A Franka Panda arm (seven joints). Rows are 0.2 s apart.
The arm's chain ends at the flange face. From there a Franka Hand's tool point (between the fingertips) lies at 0.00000 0.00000 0.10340 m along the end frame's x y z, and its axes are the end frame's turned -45 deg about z.
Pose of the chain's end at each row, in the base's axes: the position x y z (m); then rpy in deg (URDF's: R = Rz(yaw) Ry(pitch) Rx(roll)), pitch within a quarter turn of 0, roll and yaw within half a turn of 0:
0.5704 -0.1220 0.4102 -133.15 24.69 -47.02
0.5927 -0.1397 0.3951 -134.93 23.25 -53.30
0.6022 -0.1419 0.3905 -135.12 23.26 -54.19
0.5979 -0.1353 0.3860 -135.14 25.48 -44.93
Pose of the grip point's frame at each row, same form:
0.6055 -0.0490 0.3459 -129.12 -9.98 -17.61
0.6342 -0.0728 0.3280 -131.28 -10.42 -22.79
0.6444 -0.0757 0.3232 -131.43 -10.32 -23.57
0.6271 -0.0614 0.3198 -130.30 -8.40 -14.49

